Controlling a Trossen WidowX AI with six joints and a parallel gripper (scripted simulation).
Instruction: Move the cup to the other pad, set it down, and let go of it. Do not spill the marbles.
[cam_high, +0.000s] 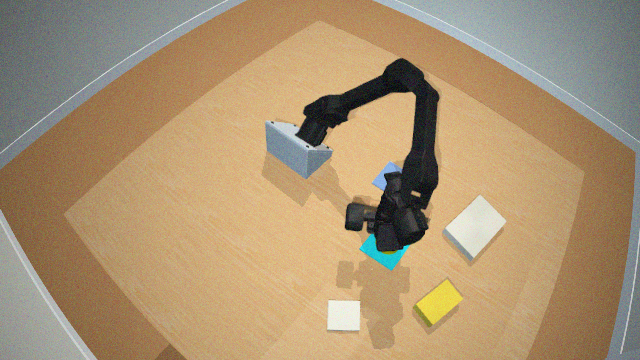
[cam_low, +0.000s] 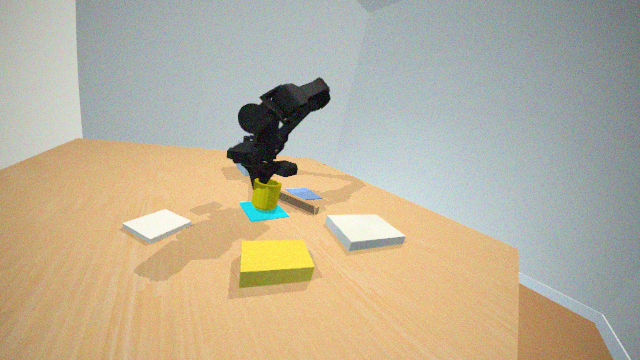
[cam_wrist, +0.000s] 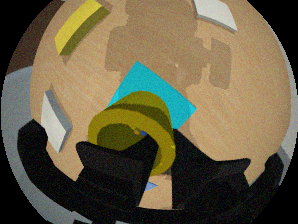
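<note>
The yellow cup lies 20 mm ahead of my gripper tip and 10 mm to the left of it. Also, from my gripper tip: small white slab: 210 mm to the right, 40 mm below, 20 mm ahead; cyan pad: 50 mm below, 30 mm ahead, 10 mm to the left; pale blue pad: 210 mm to the left, 50 mm below, 40 mm behind.
</note>
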